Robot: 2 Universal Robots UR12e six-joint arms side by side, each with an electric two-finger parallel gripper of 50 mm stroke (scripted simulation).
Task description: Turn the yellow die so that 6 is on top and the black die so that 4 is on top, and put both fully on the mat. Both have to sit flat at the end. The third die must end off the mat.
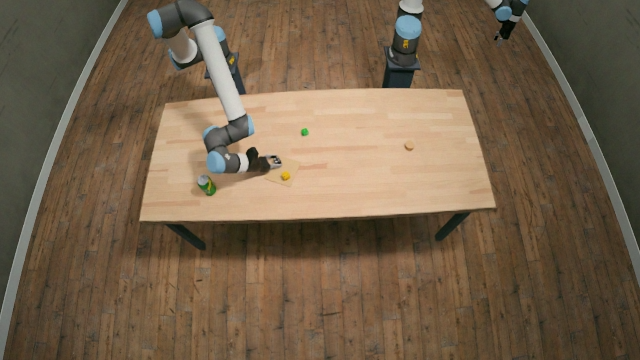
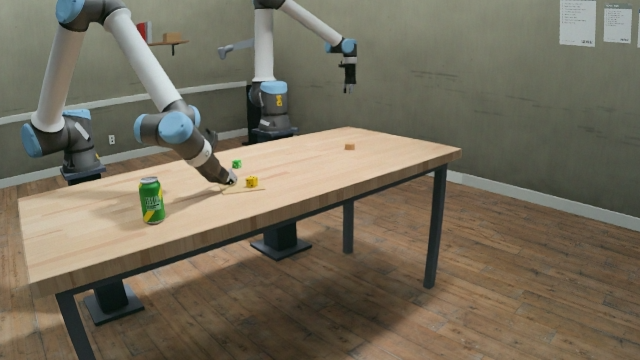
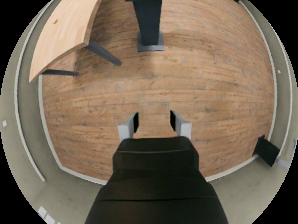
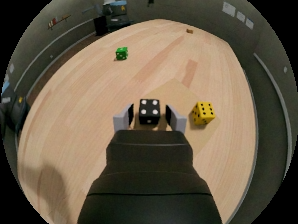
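My left gripper (image 3: 154, 117) is there to see, and so is my right gripper (image 4: 149, 110). There's a tan mat (image 4: 173, 92) as well, though in image 3 the mat is out of frame.
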